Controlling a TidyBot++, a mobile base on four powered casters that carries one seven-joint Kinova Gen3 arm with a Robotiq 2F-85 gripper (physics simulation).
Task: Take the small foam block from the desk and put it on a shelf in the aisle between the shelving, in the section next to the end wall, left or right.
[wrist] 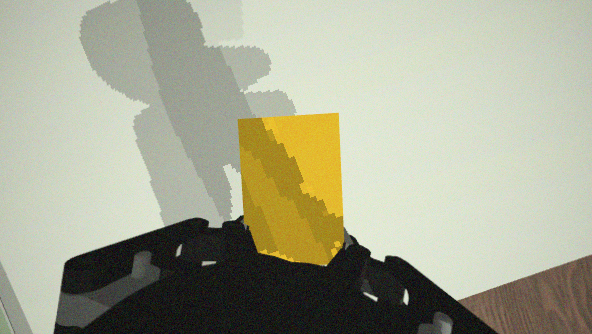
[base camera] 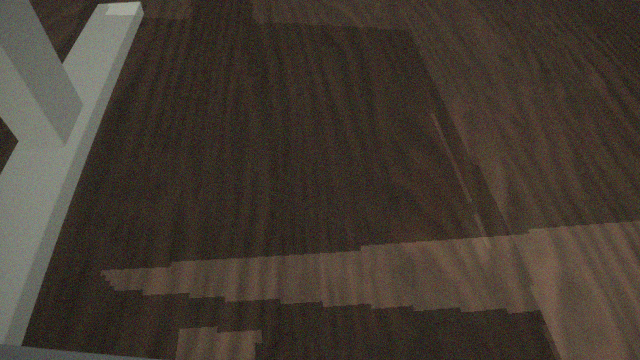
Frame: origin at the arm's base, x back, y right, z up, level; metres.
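Where they show: gripper, between the fingertips: (wrist: 296, 230).
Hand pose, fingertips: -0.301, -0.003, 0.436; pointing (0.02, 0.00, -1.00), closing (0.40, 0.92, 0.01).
After its pixels a point has its place, as x, y, z.
The foam block (wrist: 295, 185) @[-0.340, 0.008, 0.473] is a yellow rectangular block in the middle of the wrist view. My gripper (wrist: 296, 230) @[-0.301, -0.003, 0.436] is black and shut on it, with a finger at each side of its lower end. Behind and below the block is the white desk top (wrist: 475, 125) @[-0.344, 0.233, 0.323], with the grey shadow of the arm and gripper falling on it. The block is held above the desk; how high is hard to tell. The shelves of the aisle do not show in either view.
In the base camera view a light grey leg and foot of a frame (base camera: 55, 175) stand at the left on the dark wooden floor (base camera: 300, 150) @[-0.436, -0.016, -0.397]. The wooden floor also shows past the desk's edge at the lower right of the wrist view (wrist: 545, 295).
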